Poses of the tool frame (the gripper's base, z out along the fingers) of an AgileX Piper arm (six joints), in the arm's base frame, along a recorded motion.
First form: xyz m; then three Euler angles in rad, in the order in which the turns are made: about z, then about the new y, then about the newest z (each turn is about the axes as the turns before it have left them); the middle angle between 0 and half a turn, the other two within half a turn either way.
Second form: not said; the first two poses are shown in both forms.
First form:
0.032, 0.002, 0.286, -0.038, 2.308, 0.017
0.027, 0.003, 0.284, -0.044, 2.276, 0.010
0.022, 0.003, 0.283, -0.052, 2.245, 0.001
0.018, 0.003, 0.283, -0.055, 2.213, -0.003
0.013, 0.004, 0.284, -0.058, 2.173, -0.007
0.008, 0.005, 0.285, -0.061, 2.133, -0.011
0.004, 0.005, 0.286, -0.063, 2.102, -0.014
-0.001, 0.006, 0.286, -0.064, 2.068, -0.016
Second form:
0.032, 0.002, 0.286, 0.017, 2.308, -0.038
0.027, 0.003, 0.284, 0.010, 2.276, -0.044
0.022, 0.003, 0.283, 0.001, 2.245, -0.052
0.018, 0.003, 0.283, -0.003, 2.213, -0.055
0.013, 0.004, 0.284, -0.007, 2.173, -0.058
0.008, 0.005, 0.285, -0.011, 2.133, -0.061
0.004, 0.005, 0.286, -0.014, 2.102, -0.063
-0.001, 0.006, 0.286, -0.016, 2.068, -0.064

